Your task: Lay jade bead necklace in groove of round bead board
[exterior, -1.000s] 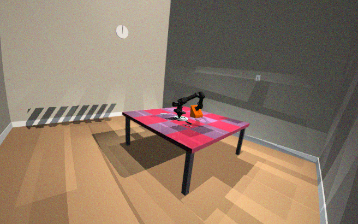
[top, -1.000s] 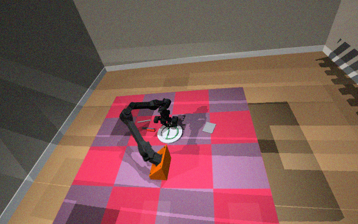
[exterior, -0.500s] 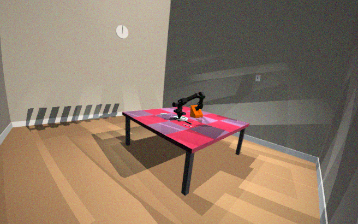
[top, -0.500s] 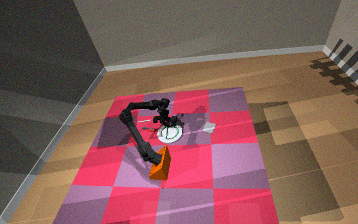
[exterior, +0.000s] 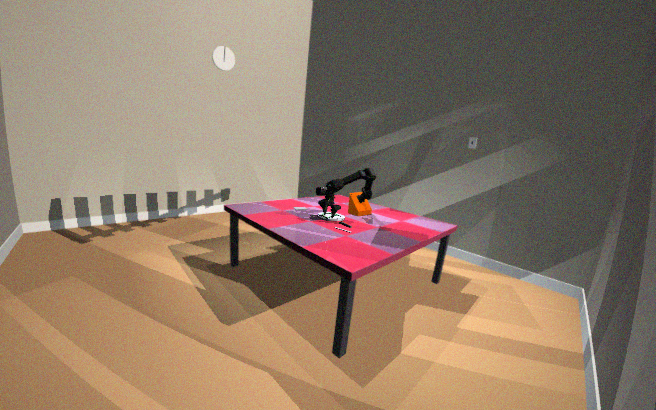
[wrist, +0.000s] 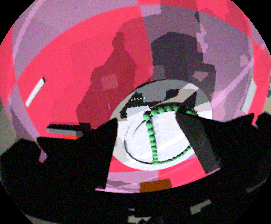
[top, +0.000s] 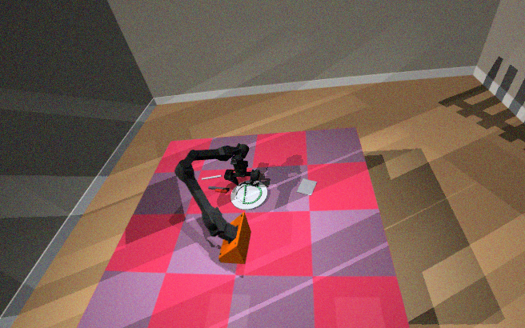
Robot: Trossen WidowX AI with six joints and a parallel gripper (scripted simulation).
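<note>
Now: the round white bead board 60 mm behind my gripper tip, 30 mm to the right of it and 10 mm below it. Also, from my gripper tip: red-handled tool (10 mm behind, 150 mm to the left, 10 mm below); then flat grey pad (20 mm behind, 340 mm to the right, 20 mm below); then thin white rod (90 mm ahead, 220 mm to the left, 20 mm below).
</note>
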